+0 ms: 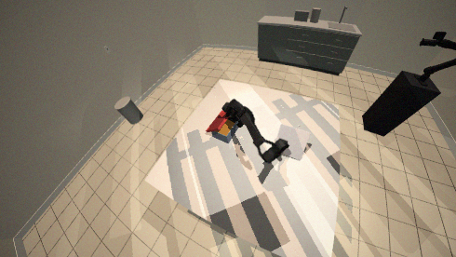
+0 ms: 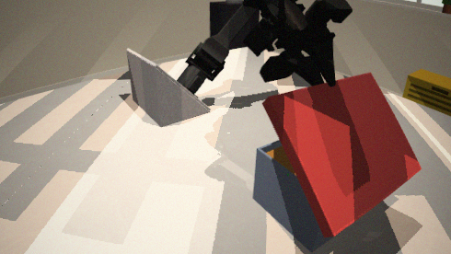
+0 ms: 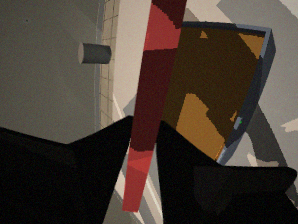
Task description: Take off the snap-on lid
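My gripper tip is 70 mm short of the lid and 50 mm above it. Round my gripper tip: storage box (30 mm ahead, 140 mm below).
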